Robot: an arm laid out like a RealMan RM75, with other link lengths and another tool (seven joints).
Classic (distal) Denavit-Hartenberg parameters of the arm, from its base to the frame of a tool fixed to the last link. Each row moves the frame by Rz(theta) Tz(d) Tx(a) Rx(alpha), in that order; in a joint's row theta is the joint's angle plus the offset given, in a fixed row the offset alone. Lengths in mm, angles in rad.
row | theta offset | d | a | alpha
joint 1 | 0 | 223.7 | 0 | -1.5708
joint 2 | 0 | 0 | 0 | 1.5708
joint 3 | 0 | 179.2 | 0 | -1.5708
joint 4 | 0 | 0 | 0 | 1.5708
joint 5 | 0 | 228.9 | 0 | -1.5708
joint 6 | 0 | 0 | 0 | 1.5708
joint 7 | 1.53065 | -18.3 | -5.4 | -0.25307
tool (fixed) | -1.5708 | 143 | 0 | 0
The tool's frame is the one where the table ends.
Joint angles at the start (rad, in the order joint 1, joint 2, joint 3, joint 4, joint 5, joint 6, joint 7): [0.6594 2.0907 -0.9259 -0.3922 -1.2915 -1.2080 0.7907]
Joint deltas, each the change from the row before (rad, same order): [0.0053 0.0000 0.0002 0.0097 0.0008 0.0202 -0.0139]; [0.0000 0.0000 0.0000 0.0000 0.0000 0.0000 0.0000]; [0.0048 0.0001 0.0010 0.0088 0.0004 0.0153 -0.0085]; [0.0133 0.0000 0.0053 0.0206 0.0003 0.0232 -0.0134]
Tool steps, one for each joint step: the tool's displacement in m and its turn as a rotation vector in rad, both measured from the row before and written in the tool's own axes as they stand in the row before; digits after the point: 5 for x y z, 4 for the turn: [0.00278 -0.00009 0.00086 0.0082 0.0156 -0.0101]; [0.00000 0.00000 0.00000 0.0000 0.0000 0.0000]; [0.00225 0.00001 0.00074 0.0067 0.0119 -0.0046]; [0.00362 0.00044 0.00217 0.0096 0.0172 -0.0035]
